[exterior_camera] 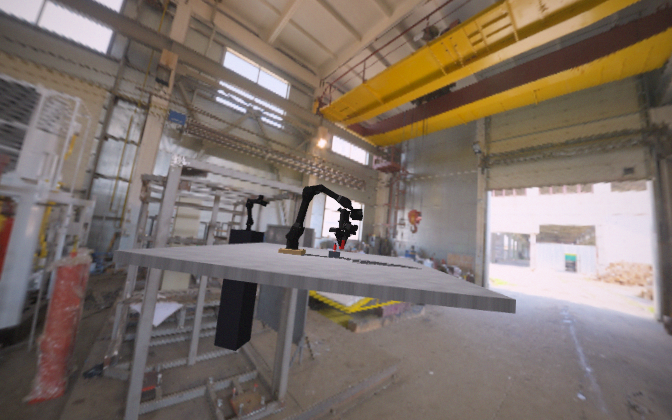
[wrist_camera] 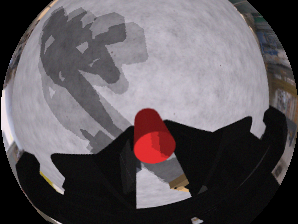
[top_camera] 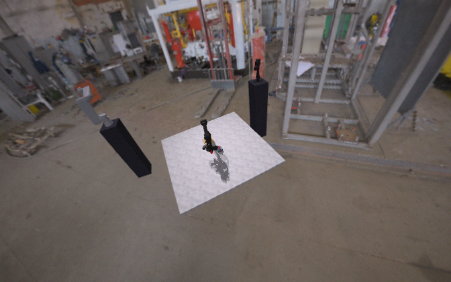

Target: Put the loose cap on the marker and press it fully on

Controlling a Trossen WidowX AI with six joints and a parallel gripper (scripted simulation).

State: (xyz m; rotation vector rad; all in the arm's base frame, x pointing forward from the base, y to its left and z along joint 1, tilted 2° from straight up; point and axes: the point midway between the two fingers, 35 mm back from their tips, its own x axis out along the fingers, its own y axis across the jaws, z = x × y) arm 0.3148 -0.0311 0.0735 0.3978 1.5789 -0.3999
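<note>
Right now the grey holder block is 60 mm behind my gripper tip, 120 mm to the left of it and 60 mm below it. Also, from my gripper tip: red marker cap 10 mm above.
</note>
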